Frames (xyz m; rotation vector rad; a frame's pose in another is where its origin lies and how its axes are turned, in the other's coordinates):
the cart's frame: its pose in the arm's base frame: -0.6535 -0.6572 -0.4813 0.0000 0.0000 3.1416
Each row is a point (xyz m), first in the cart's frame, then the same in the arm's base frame.
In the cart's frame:
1: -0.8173 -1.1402 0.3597
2: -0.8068 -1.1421 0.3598
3: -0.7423 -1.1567 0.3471
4: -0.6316 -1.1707 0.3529
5: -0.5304 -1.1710 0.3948
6: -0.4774 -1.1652 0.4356
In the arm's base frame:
1: 0.1638 0.4830 -0.1216
2: 0.1533 0.4849 -0.1215
3: 0.0888 0.4995 -0.1342
4: -0.0219 0.5135 -0.1284
5: -0.1231 0.5138 -0.0865
6: -0.1761 0.5080 -0.0457

